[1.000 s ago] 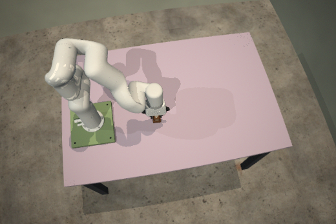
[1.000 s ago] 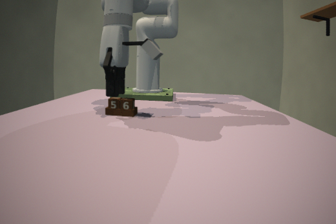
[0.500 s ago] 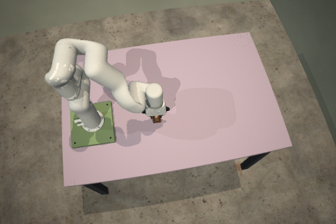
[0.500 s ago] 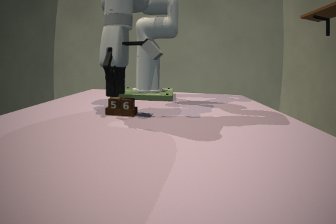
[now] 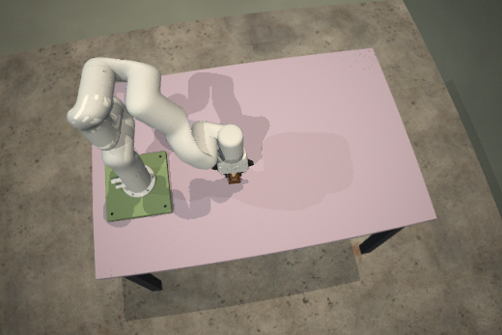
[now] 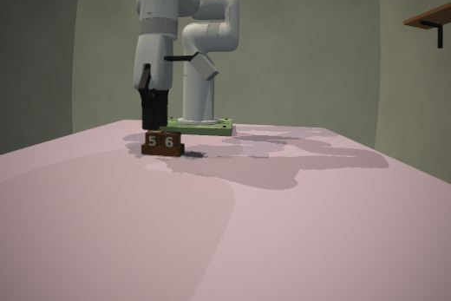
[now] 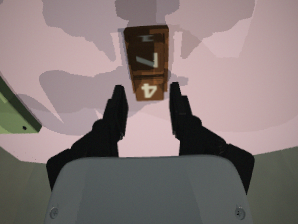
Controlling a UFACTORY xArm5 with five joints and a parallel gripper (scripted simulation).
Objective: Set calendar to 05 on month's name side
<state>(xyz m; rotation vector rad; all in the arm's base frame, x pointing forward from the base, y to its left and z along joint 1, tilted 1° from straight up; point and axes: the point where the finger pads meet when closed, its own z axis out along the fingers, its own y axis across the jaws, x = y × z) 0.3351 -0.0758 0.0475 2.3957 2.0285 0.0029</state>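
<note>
The cube lies 40 mm below my hand. From my hand the other things lie so: brown calendar tray 20 mm to the left, 60 mm below.
</note>
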